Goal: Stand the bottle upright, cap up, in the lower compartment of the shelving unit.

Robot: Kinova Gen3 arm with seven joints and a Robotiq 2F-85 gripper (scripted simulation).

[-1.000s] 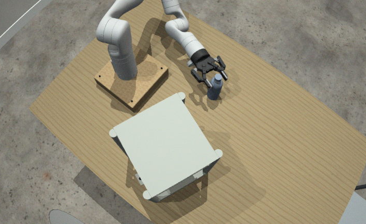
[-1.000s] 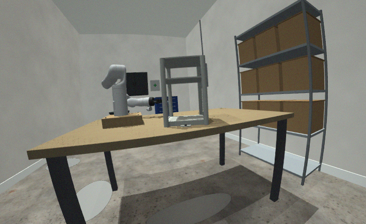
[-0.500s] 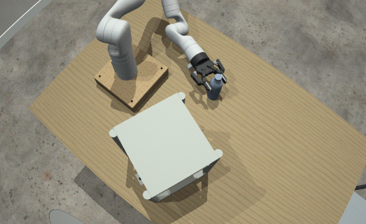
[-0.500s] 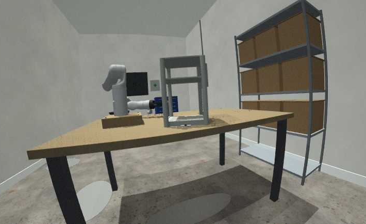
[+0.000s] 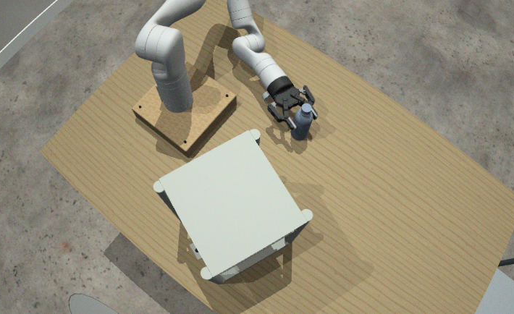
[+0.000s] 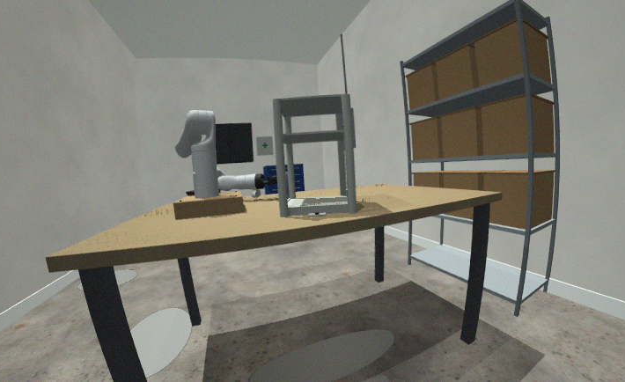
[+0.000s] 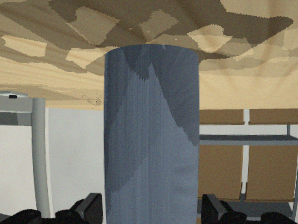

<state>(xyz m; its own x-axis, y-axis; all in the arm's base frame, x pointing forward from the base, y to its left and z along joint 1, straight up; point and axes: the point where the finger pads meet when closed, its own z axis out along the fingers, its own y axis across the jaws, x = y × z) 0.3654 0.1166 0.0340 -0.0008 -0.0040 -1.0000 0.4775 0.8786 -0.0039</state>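
Now: the blue-grey bottle 10 mm above my hand. Also, from my hand: grey shelving unit: 10 mm behind, 360 mm to the right, 80 mm above.
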